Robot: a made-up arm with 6 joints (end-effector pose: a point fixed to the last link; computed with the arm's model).
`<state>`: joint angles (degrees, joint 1 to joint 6).
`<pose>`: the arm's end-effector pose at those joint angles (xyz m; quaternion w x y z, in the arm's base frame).
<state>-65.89 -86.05 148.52 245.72 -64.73 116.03</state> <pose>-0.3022 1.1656 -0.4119 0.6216 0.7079 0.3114 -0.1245</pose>
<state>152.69 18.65 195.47 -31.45 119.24 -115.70</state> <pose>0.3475 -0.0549 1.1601 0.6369 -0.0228 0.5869 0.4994</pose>
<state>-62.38 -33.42 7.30 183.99 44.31 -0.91</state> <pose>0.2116 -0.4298 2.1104 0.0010 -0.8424 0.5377 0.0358</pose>
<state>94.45 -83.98 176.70 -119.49 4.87 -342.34</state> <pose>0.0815 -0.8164 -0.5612 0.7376 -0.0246 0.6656 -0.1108</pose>
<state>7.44 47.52 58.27 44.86 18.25 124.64</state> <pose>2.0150 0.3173 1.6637 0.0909 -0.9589 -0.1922 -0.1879</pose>
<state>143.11 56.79 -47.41 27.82 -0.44 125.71</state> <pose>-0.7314 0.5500 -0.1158 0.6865 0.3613 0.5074 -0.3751</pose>
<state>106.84 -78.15 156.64 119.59 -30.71 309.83</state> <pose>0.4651 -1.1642 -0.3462 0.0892 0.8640 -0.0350 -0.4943</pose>
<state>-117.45 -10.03 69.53 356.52 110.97 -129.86</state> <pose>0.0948 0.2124 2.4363 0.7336 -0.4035 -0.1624 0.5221</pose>
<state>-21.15 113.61 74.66 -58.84 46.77 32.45</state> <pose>1.9470 -0.9157 -0.3489 0.8572 0.1078 0.0168 -0.5033</pose>
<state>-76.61 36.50 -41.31 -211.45 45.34 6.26</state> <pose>0.3331 -1.0098 0.2545 0.7108 -0.3519 0.3155 0.5210</pose>
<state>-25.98 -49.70 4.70 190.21 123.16 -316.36</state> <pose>-0.0928 0.0051 1.8322 0.1746 0.7714 -0.0482 -0.6101</pose>
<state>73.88 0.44 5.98 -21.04 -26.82 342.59</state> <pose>0.3365 1.3060 1.7284 0.7285 0.1430 0.3416 0.5763</pose>
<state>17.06 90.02 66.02 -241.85 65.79 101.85</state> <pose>2.0253 0.8259 0.1832 0.2028 0.6606 0.6912 -0.2116</pose>
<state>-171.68 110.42 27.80 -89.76 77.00 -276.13</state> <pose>-1.4612 0.0256 -0.7819 0.4479 -0.4611 -0.4146 0.6441</pose>
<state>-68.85 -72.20 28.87 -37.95 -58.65 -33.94</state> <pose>-0.2370 0.9664 1.8866 0.9113 0.1252 -0.3693 -0.1324</pose>
